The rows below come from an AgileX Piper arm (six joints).
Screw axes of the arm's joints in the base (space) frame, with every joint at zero. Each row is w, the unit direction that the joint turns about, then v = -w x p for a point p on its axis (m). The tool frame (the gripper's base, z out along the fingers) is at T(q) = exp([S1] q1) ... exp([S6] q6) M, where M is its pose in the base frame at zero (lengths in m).
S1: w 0 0 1 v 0 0 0
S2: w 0 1 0 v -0.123 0 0
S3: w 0 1 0 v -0.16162 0 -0.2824
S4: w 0.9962 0 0.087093 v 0 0.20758 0
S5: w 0 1 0 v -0.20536 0 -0.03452
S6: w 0.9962 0 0.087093 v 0 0.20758 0
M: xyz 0.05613 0 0.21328 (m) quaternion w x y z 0.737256 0 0.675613 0
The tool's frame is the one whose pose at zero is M.
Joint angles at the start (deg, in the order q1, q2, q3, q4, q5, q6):
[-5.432 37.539 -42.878 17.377 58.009 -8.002]
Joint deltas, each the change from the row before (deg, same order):
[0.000 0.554 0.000 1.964 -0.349 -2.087]
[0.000 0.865 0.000 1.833 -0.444 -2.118]
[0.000 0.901 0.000 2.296 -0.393 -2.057]
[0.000 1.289 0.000 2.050 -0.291 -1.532]
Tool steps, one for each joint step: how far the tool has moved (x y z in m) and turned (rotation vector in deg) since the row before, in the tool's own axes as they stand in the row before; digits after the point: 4 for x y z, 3 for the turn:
[-0.0017 0.0020 0.0020 -1.578 -0.072 -0.894]
[-0.0023 0.0014 0.0032 -1.429 0.093 -0.879]
[-0.0024 0.0018 0.0033 -1.794 0.031 -0.520]
[-0.0027 0.0008 0.0047 -1.599 0.484 0.041]

